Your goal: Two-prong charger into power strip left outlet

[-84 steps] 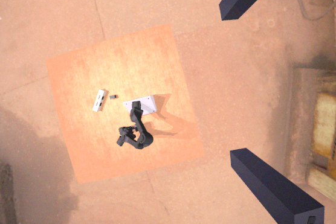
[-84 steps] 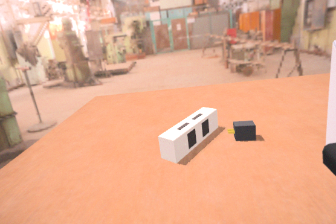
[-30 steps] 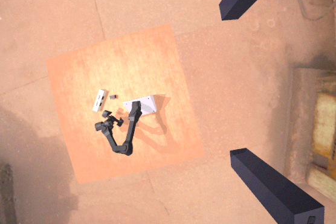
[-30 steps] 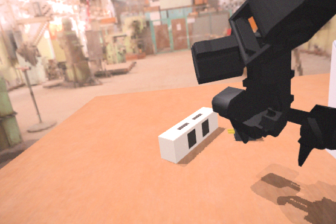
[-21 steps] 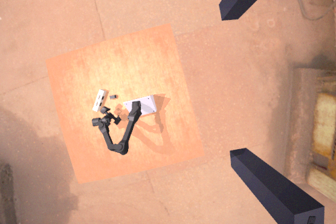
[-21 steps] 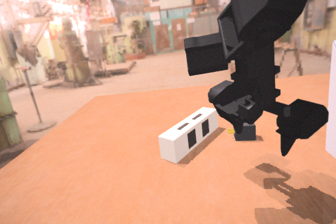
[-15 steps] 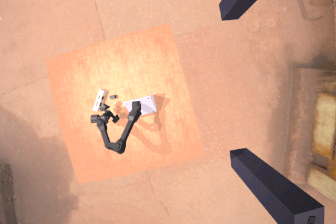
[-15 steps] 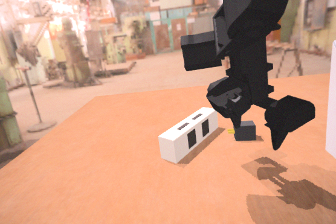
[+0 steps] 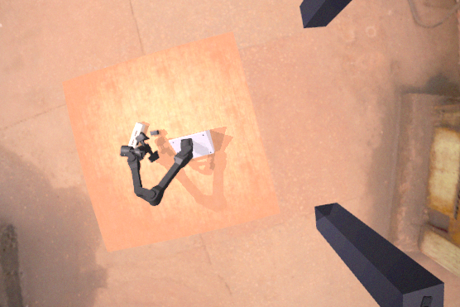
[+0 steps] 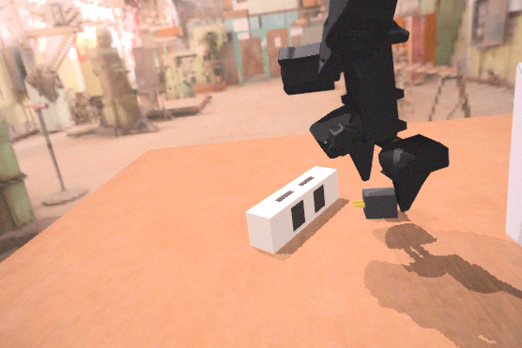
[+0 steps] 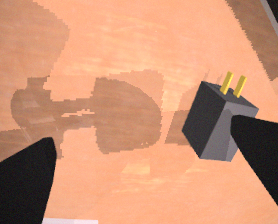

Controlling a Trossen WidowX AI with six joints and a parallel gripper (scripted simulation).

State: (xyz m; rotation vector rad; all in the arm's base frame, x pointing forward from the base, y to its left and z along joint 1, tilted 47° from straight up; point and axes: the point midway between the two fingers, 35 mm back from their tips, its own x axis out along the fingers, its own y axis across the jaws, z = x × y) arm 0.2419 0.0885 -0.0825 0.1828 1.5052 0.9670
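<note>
The black charger is 70 mm to the right of my gripper tip, 50 mm below it and 10 mm ahead of it.
</note>
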